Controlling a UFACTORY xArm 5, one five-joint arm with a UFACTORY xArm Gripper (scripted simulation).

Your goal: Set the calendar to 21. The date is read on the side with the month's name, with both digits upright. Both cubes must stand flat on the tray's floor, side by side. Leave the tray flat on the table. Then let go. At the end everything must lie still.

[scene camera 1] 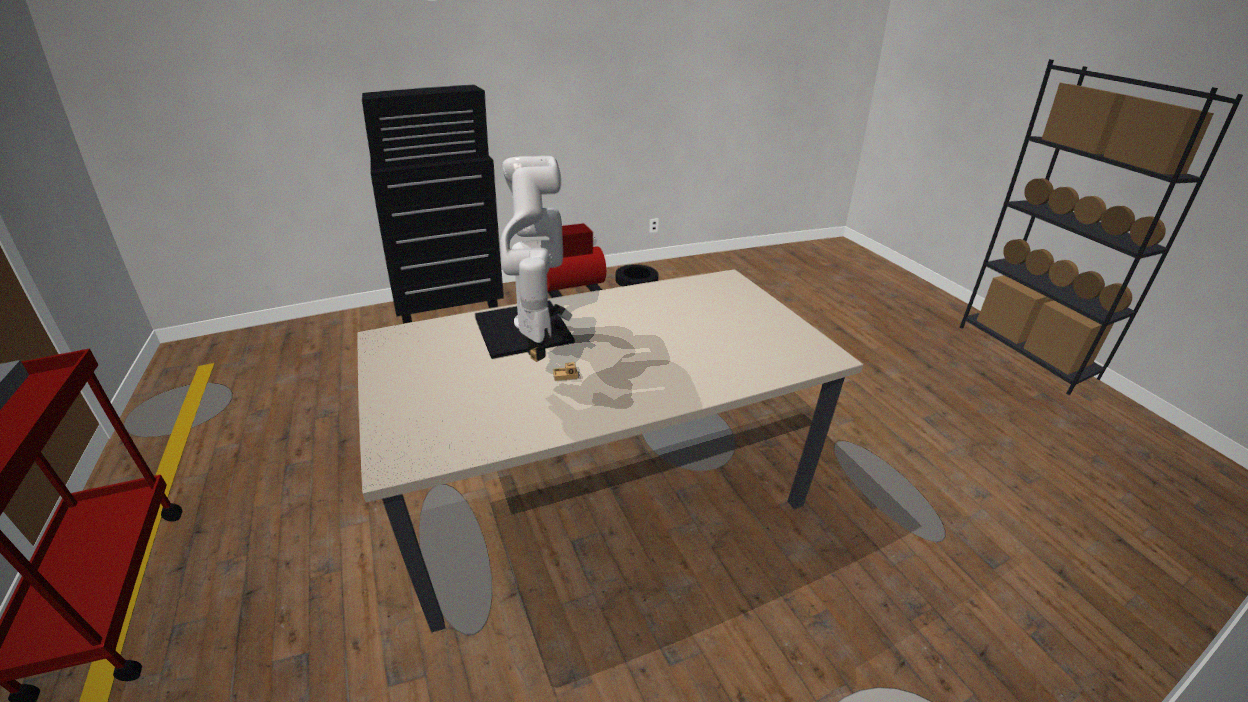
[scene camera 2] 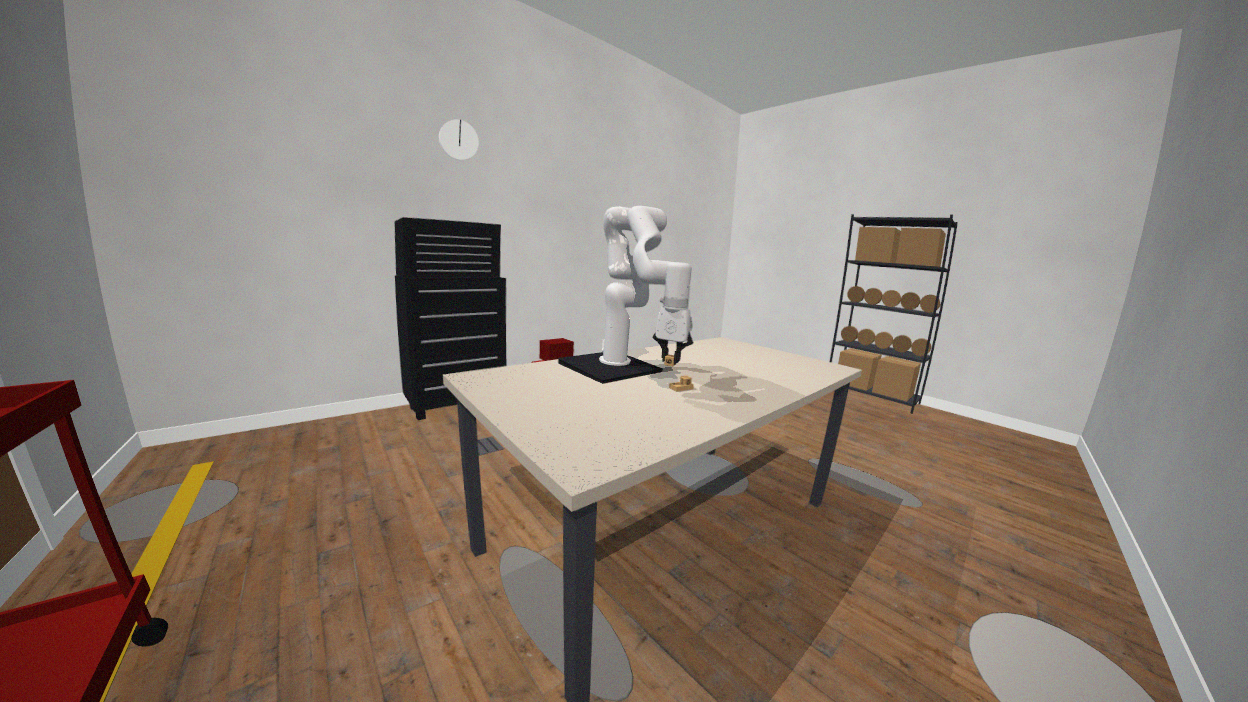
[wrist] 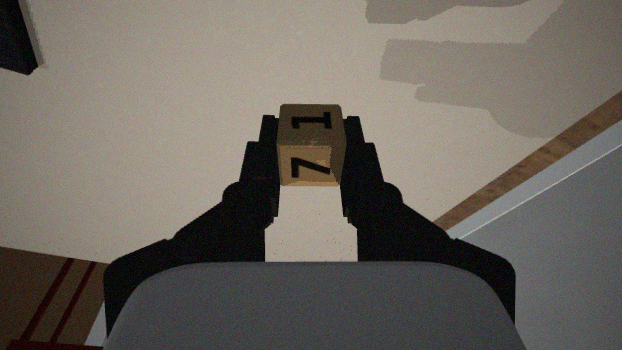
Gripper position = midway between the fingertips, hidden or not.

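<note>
My gripper appears in scene camera 2 (scene camera 2: 670, 361) and in the wrist view (wrist: 310, 138). A wooden digit cube (wrist: 311, 142) is visible.
</note>
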